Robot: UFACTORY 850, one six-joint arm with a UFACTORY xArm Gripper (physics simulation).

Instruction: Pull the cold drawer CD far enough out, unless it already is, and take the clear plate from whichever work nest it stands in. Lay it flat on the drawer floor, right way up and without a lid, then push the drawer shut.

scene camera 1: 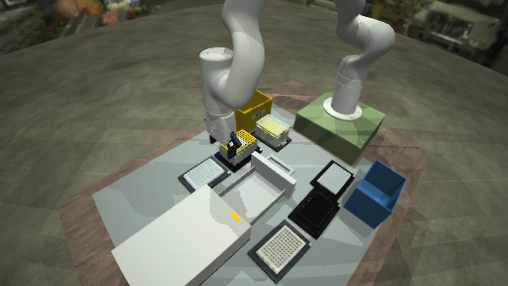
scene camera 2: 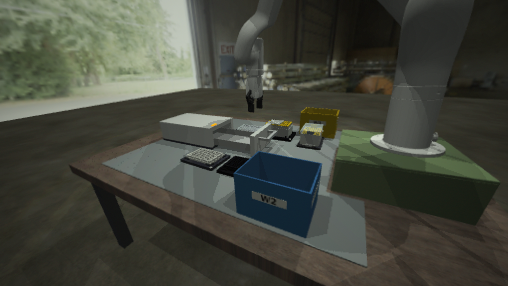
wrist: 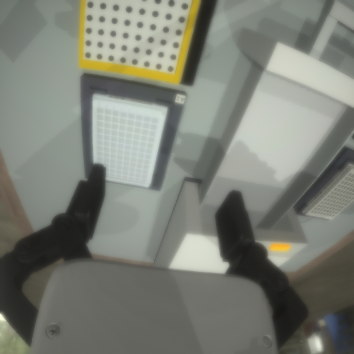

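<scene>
The clear plate is pale and translucent and lies flat in a dark work nest beside the drawer. No separate lid can be made out on it. The cold drawer stands pulled out of its white cabinet, and its visible floor is bare. My gripper is open and empty above the table. In the wrist view one finger overlaps the plate's lower left corner and the other overlaps the drawer and cabinet area.
A yellow-topped tip rack stands next to the plate's nest. A second rack, a yellow bin and a blue bin are nearby. A white plate lies across the drawer.
</scene>
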